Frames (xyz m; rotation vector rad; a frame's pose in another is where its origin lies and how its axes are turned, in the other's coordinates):
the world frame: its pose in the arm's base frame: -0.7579 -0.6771 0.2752 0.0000 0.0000 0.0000
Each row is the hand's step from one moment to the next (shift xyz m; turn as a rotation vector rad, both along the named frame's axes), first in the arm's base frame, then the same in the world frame.
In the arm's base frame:
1: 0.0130 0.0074 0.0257 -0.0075 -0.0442 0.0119
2: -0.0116 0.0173 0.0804 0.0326 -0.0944 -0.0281
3: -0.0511 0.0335 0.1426 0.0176 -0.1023 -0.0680
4: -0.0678 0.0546 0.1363 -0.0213 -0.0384 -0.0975
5: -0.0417 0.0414 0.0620 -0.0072 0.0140 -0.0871
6: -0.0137 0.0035 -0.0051 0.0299 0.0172 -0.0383
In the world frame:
1: 0.0130 0.0074 0.0257 -0.0075 -0.0442 0.0119
2: -0.0116 0.0173 0.0804 0.0326 -0.0944 -0.0281
3: -0.0511 0.0335 0.1426 0.0176 -0.1023 -0.0680
4: -0.0678 0.0546 0.1363 -0.0213 -0.0384 -0.0975
5: -0.0417 0.0414 0.0620 -0.0072 0.0140 -0.0871
6: -0.0137 0.0035 -0.0051 0.0299 0.0172 -0.0383

